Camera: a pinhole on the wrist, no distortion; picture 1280 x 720 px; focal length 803.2 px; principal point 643.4 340.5 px. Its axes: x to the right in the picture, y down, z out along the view. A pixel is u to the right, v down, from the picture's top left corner.
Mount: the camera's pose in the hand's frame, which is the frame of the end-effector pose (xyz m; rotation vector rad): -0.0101 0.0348 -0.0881 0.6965 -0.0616 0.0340
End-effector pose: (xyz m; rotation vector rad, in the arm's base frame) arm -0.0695 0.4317 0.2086 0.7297 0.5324 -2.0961
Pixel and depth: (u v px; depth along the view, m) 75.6 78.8 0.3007
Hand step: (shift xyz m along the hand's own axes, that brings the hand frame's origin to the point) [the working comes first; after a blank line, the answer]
In the camera's frame: -0.2126 -0.0980 0.3007

-0.2307 -0.2356 0.0649
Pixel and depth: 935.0 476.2 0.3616
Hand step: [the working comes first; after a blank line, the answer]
In the camera's frame: 0.1313 0.0611 0.3616

0.1013 -0.1491 0.2367
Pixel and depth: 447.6 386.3 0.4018
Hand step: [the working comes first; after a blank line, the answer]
In the camera's frame: -0.0979 0.0229 0.4018

-0.1272 -0.2066 0.2274
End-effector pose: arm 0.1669 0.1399 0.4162 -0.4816 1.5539 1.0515
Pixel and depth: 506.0 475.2 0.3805
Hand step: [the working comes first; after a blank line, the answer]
In the camera's frame: -0.0651 0.0638 0.3805

-0.0956 -0.1613 0.2395
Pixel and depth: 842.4 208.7 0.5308
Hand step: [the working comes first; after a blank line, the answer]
In the camera's frame: 0.1315 -0.0871 0.5308

0.1016 -0.3713 0.2714
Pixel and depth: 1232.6 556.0 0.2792
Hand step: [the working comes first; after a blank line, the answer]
In the camera's frame: 0.2048 0.0749 0.2792

0.1777 -0.0848 0.1875
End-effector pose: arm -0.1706 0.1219 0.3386 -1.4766 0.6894 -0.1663
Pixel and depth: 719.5 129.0 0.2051
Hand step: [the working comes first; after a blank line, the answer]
In the camera's frame: 0.0194 -0.0540 0.2051

0.0028 -0.1381 0.0356
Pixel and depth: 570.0 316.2 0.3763
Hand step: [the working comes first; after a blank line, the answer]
In the camera's frame: -0.0344 -0.0114 0.3763

-0.0609 -0.2159 0.1903
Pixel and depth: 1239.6 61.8 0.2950
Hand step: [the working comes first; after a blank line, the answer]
In the camera's frame: 0.2190 -0.1024 0.2950

0.2003 -0.2307 0.0871
